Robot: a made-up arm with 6 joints.
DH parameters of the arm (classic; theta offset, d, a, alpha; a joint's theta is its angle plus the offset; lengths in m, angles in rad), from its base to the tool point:
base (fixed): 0.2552 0 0.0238 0
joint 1: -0.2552 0.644 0 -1.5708
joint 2: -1.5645 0 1.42 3.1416
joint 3: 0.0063 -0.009 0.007 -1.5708
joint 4: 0 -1.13 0.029 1.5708
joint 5: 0 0.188 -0.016 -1.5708
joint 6: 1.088 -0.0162 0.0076 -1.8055
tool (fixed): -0.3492 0.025 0 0
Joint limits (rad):
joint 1: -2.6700..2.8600
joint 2: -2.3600..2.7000
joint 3: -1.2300..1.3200
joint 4: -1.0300..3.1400
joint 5: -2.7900..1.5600
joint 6: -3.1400..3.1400
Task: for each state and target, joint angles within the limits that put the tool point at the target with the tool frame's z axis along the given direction. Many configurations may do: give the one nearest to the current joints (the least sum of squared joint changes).
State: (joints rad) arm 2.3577 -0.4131 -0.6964 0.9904 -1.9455 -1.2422
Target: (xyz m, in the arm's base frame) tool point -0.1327 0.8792 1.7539 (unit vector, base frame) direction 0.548 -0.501 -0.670
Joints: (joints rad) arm 1.6657 -0.1476 -0.5544 1.9097 -1.7502 -0.8784
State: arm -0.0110 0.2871 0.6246 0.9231 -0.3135 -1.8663
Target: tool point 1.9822 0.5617 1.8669 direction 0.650 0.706 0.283
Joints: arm 0.3382 0.6586 0.6243 0.6916 -0.7713 -2.5062
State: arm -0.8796 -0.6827 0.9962 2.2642 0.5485 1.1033
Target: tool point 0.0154 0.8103 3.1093 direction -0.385 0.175 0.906
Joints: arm -1.4257 -0.4179 1.2126 2.0274 0.9288 0.4824
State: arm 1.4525 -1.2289 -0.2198 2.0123 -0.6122 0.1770
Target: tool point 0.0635 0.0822 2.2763 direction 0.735 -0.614 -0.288
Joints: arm 1.1568 -0.7071 -0.3683 1.5695 -0.5994 0.2947
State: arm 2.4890 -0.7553 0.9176 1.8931 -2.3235 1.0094
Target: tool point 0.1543 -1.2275 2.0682 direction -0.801 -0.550 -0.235
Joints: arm 1.8569 -1.3386 0.0508 2.7649 -2.7900 1.8512
